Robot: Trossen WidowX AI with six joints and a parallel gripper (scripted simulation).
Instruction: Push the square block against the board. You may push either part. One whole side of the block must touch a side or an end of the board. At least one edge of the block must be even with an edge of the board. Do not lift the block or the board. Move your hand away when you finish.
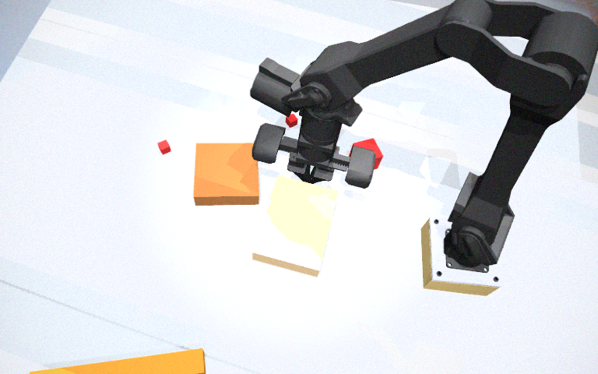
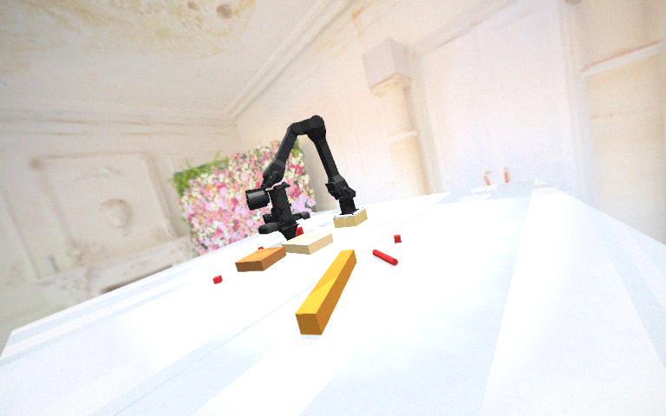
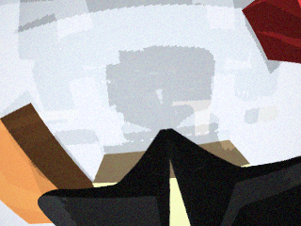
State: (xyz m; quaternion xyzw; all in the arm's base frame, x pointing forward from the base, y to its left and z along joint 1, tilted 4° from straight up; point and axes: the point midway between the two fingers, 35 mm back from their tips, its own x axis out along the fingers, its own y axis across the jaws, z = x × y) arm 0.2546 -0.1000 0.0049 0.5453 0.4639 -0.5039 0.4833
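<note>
My gripper tip is 10 mm short of the pale cream board, 90 mm to the right of it and 10 mm below it. Round my gripper tip: long orange bar: 210 mm ahead, 350 mm to the left, 10 mm above; brown block: 140 mm ahead, 20 mm to the left, 10 mm above.
</note>
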